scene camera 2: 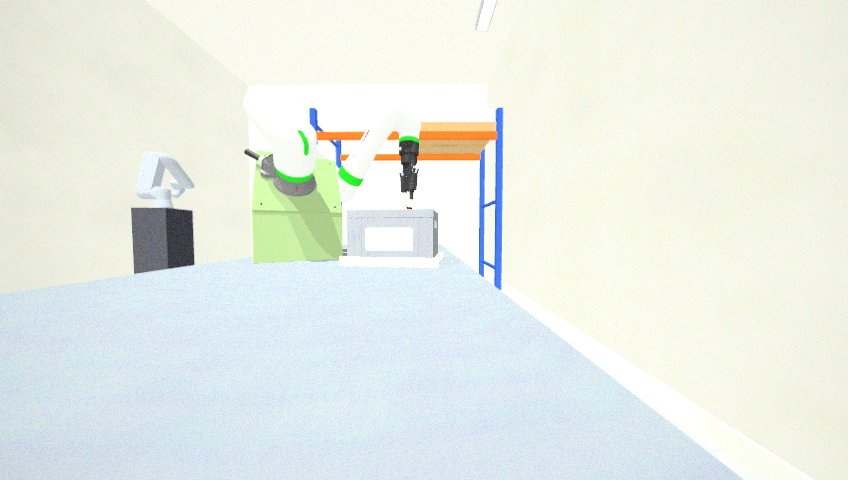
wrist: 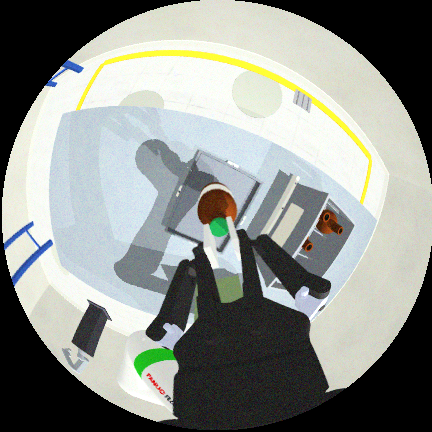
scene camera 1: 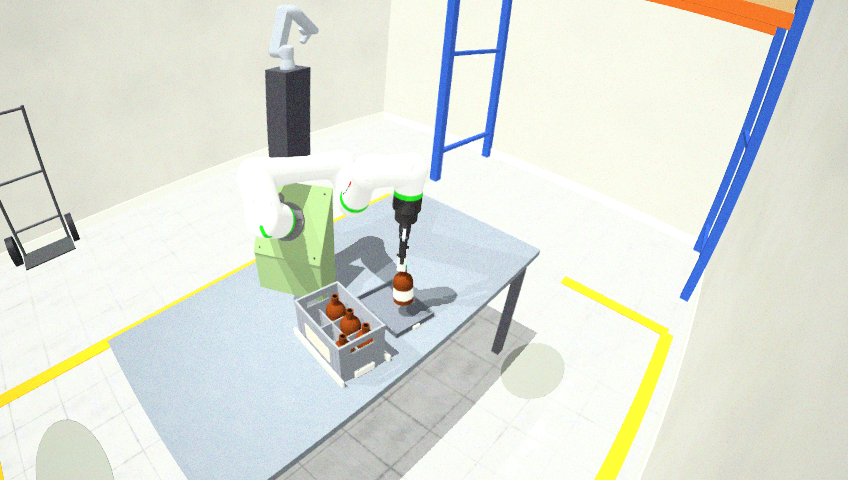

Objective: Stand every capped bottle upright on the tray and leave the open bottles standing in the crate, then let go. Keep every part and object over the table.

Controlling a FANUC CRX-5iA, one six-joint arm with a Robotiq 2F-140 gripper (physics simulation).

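Frame: origin at the arm's base, x ahead, y left, z up, level; millimetres.
Seen in the pictures: gripper, fingertip midpoint: [scene camera 2: 408, 207] [wrist: 219, 228] [scene camera 1: 401, 267]; arm's base, origin of the base link: [scene camera 2: 295, 181] [scene camera 1: 287, 221].
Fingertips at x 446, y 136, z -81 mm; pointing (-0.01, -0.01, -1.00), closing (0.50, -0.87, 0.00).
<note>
Offsets run from my fingertips to a thing's middle. "spot": to the spot under its first point. Level surfaces: height alone.
My gripper [scene camera 1: 402, 266] [scene camera 2: 410, 203] [wrist: 219, 228] is shut on the green cap of a brown bottle {dx +10, dy +3, dz -69 mm} [scene camera 1: 402, 281] [wrist: 216, 204] with a white label band. The bottle hangs upright over the grey tray {spot: dx +8, dy -52, dz -215 mm} [scene camera 1: 392, 319] [wrist: 236, 176]; its base is low over the tray, and I cannot tell whether it touches. The grey crate {dx -56, dy -285, dz -132 mm} [scene camera 1: 351, 366] [scene camera 2: 357, 233] [wrist: 311, 198] stands beside the tray. Several brown bottles stand in it, among them one bottle {dx -127, dy -219, dz -135 mm} [scene camera 1: 335, 309] and another bottle {dx -41, dy -241, dz -135 mm} [scene camera 1: 349, 323], with no caps showing on their necks. Their lower parts are hidden by the crate walls.
White strips lie along the crate's foot on the blue-grey table {dz -220 mm} [scene camera 1: 196, 356] [scene camera 2: 297, 356]. The arm's green pedestal [scene camera 1: 318, 237] [scene camera 2: 297, 234] stands behind the crate and tray. The table's front edge runs close past the crate and tray. A blue rack [scene camera 1: 443, 89] stands beyond the table.
</note>
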